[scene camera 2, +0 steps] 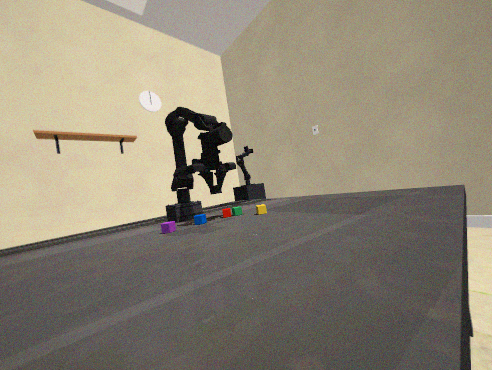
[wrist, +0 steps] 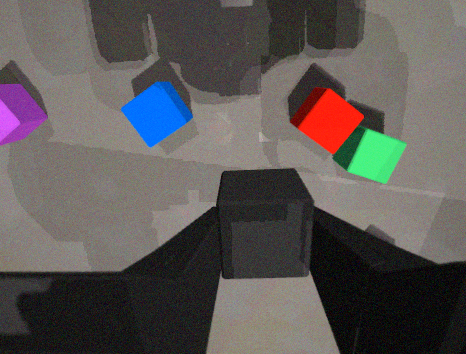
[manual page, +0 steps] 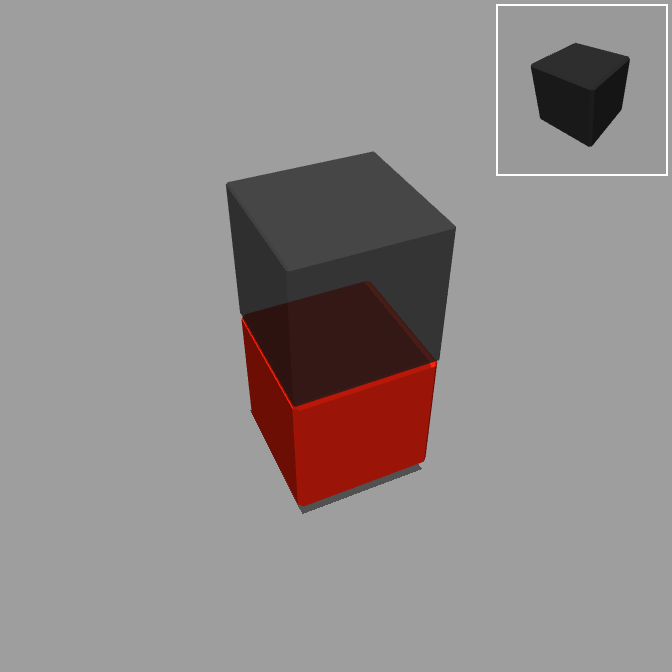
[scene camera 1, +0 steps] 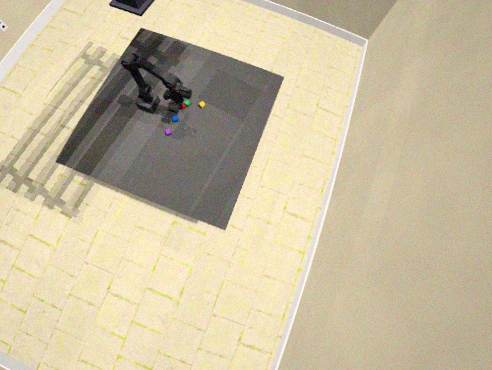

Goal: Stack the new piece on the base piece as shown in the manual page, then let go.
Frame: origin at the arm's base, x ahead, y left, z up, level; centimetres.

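Seen in the pictures: gripper, between the fingertips: (scene camera 2: 216, 190) (wrist: 260, 215) (scene camera 1: 180, 106); arm's base, origin of its link: (scene camera 2: 184, 203) (scene camera 1: 148, 99).
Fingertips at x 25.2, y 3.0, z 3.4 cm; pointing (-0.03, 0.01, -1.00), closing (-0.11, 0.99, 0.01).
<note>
Offsets run from my fingertips to a thing's top centre. Level surfaces: height alone.
My gripper (scene camera 1: 175, 107) (scene camera 2: 215, 186) (wrist: 260, 215) is shut on a dark grey cube @[dx -0.1, dy +0.0, dz +2.2 cm] (wrist: 265, 250) and holds it level, well above the table. A red cube @[dx -3.0, dy +5.0, dz -7.7 cm] (scene camera 1: 183, 106) (scene camera 2: 227, 213) (wrist: 331, 120) and a green cube @[dx -0.9, dy +8.5, dz -7.7 cm] (scene camera 1: 187, 103) (scene camera 2: 237, 211) (wrist: 377, 155) lie side by side on the table, appearing to touch. A blue cube @[dx -2.7, dy -6.5, dz -7.7 cm] (scene camera 1: 175, 119) (scene camera 2: 200, 219) (wrist: 157, 115) lies apart. In the wrist view the held cube appears below and between the blue and red cubes. Which cube is the base piece I cannot tell.
A purple cube @[dx -2.1, dy -17.8, dz -7.7 cm] (scene camera 1: 168, 132) (scene camera 2: 168, 227) (wrist: 22, 115) lies beyond the blue one. A yellow cube @[dx +9.6, dy +12.1, dz -7.7 cm] (scene camera 1: 202, 104) (scene camera 2: 261, 209) lies past the green one. All stand on the dark table @[dz -10.8 cm] (scene camera 1: 165, 175) (scene camera 2: 300, 280). A second arm (scene camera 2: 244, 167) stands behind on a dark block (scene camera 2: 249, 192).
</note>
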